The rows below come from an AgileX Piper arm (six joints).
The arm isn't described. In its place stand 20 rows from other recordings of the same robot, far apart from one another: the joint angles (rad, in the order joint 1, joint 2, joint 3, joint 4, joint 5, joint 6), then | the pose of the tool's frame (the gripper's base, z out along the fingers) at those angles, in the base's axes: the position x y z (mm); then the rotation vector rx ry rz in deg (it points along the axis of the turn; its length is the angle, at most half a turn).
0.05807 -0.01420 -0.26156 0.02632 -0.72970 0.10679 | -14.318 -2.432 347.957 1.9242 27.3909 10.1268
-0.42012 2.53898 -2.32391 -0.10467 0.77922 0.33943 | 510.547 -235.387 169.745 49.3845 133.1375 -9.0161
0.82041 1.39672 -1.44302 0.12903 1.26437 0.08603 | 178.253 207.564 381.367 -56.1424 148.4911 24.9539
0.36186 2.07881 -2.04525 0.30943 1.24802 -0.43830 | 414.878 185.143 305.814 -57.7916 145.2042 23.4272
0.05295 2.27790 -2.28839 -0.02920 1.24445 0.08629 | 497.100 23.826 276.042 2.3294 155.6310 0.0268
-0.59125 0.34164 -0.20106 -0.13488 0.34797 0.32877 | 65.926 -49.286 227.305 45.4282 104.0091 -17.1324
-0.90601 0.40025 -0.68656 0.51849 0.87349 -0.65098 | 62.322 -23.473 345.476 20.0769 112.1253 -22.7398
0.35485 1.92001 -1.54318 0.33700 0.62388 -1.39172 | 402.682 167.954 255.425 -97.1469 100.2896 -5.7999
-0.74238 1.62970 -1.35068 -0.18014 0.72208 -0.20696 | 258.923 -252.177 305.310 32.1729 143.6617 -33.7337
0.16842 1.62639 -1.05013 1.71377 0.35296 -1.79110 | 353.058 91.613 268.267 -26.1793 111.7469 23.7366
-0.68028 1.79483 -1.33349 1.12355 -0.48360 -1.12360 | 305.237 -296.050 306.177 49.4831 90.1165 -51.7164
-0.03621 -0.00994 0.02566 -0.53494 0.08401 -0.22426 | 56.506 -5.942 198.569 -30.7009 86.9716 -37.4375
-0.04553 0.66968 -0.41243 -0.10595 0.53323 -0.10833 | 122.518 -10.479 249.210 -8.4197 130.2220 -10.8979
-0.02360 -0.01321 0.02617 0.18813 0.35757 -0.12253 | 52.997 4.707 173.527 1.4878 105.9006 4.6816
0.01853 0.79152 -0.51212 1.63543 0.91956 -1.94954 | 133.020 74.702 318.779 -50.9491 80.8186 32.8318
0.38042 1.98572 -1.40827 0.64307 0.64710 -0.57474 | 381.592 188.029 194.286 -38.4686 144.8619 34.6442
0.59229 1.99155 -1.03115 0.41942 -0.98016 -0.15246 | 360.647 205.572 192.456 -5.8136 86.7255 16.5014
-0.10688 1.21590 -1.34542 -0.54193 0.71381 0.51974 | 251.644 -57.905 441.553 23.8994 111.0786 -20.1599
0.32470 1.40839 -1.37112 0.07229 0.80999 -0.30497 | 290.135 102.686 379.879 -39.6010 127.5031 5.4897
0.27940 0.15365 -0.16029 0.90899 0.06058 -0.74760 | 61.446 22.151 254.907 -7.4029 87.1602 22.2295
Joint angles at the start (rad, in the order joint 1, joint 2, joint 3, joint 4, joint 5, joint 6): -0.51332 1.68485 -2.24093 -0.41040 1.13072 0.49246
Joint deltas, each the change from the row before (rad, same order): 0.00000 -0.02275 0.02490 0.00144 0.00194 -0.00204; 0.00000 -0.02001 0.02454 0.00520 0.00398 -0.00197; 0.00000 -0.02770 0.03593 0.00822 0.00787 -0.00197; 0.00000 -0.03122 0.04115 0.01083 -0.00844 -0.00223; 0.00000 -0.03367 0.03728 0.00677 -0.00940 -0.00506; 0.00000 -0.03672 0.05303 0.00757 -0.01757 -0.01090; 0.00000 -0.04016 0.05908 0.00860 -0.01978 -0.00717; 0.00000 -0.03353 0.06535 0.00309 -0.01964 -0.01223
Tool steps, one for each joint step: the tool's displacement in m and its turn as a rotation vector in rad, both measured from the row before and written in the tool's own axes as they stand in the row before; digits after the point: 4 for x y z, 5 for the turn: 0.0013 -0.0025 -0.0054 0.00038 0.00424 -0.00220; 0.0021 -0.0020 -0.0042 -0.00100 0.00976 -0.00140; 0.0038 -0.0028 -0.0053 -0.00054 0.01778 -0.00145; 0.0034 -0.0023 -0.0057 -0.00975 0.00598 -0.00114; 0.0024 -0.0030 -0.0077 -0.00874 -0.00226 -0.00340; 0.0049 -0.0027 -0.0056 -0.00947 0.00217 -0.01295; 0.0060 -0.0029 -0.0057 -0.01055 0.00292 -0.00930; 0.0084 -0.0023 -0.0012 -0.00274 0.01263 -0.02066
